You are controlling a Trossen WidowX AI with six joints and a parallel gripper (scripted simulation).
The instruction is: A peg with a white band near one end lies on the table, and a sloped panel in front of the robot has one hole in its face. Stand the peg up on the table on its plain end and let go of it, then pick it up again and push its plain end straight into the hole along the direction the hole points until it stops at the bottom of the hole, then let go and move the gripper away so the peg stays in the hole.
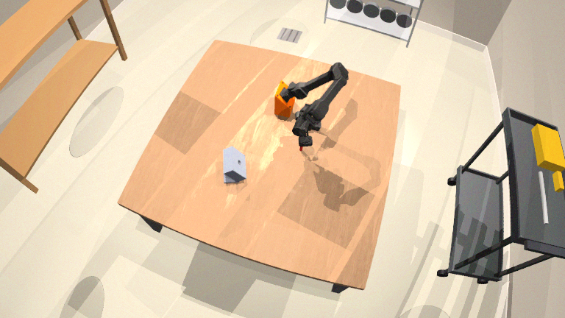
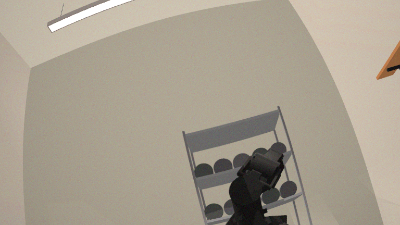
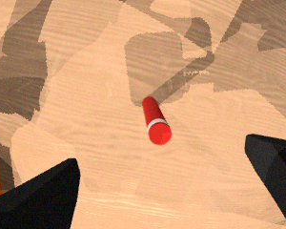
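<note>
Right now the red peg is 50 mm below my gripper tip. From my gripper tip the other things lie so: grey sloped panel 240 mm ahead, 250 mm to the right, 40 mm below.
</note>
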